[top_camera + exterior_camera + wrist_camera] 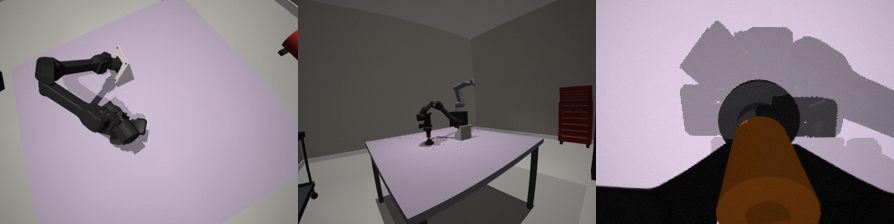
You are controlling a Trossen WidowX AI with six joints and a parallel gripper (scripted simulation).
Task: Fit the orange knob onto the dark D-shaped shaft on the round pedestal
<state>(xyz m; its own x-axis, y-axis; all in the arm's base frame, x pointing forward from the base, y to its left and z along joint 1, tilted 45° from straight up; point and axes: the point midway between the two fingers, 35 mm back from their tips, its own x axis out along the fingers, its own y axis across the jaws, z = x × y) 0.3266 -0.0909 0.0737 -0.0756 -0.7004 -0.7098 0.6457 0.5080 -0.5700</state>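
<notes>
The orange knob is 2 cm above my gripper tip. From my gripper tip the other things lie so: dark pedestal 4 cm below.
</notes>
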